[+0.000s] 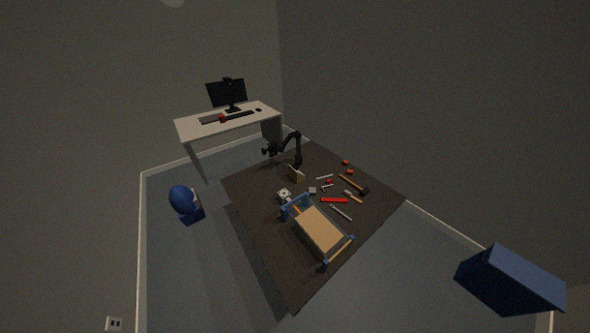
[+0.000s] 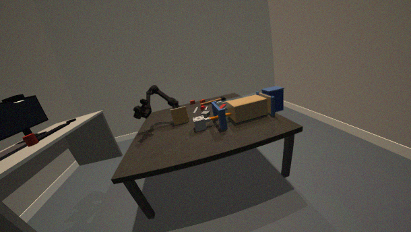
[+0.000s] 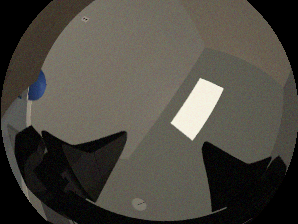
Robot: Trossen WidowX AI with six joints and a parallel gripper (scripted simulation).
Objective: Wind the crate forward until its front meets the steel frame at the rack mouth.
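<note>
My gripper tip is now 550 mm short of the winch handle, 390 mm to the right of it and 300 mm above it. Round my gripper tip: grey block: 530 mm ahead, 220 mm to the left, 290 mm below; grey hand winch: 440 mm ahead, 50 mm to the right, 280 mm below; blue frame: 620 mm ahead, 30 mm to the right, 200 mm below.
</note>
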